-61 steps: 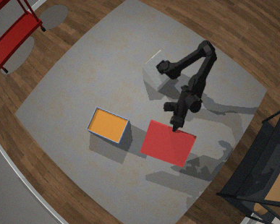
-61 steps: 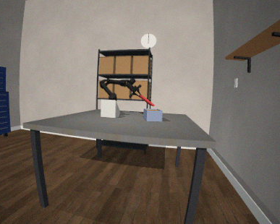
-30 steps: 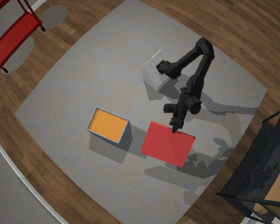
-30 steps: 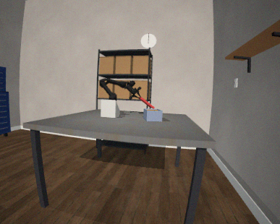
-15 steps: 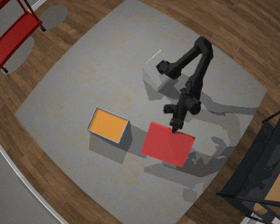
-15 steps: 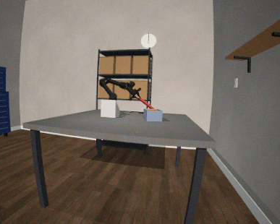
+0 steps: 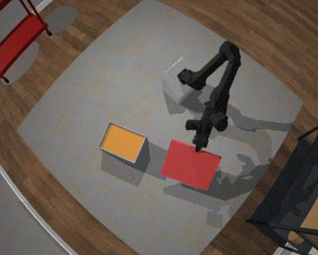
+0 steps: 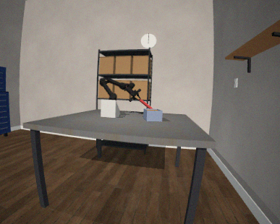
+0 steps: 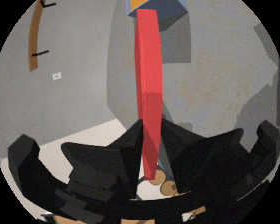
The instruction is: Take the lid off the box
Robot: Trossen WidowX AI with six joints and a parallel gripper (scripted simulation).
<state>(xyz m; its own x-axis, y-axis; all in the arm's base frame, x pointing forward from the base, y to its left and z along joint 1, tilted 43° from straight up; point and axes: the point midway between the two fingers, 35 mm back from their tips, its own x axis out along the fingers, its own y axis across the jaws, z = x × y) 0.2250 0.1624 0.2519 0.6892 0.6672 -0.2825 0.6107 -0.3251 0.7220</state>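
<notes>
Now: the red lid 9 cm ahead of my hand, 7 cm below it and 4 cm to the left of it. Also, from my hand: storage box 28 cm to the right, 22 cm ahead, 14 cm below.
</notes>
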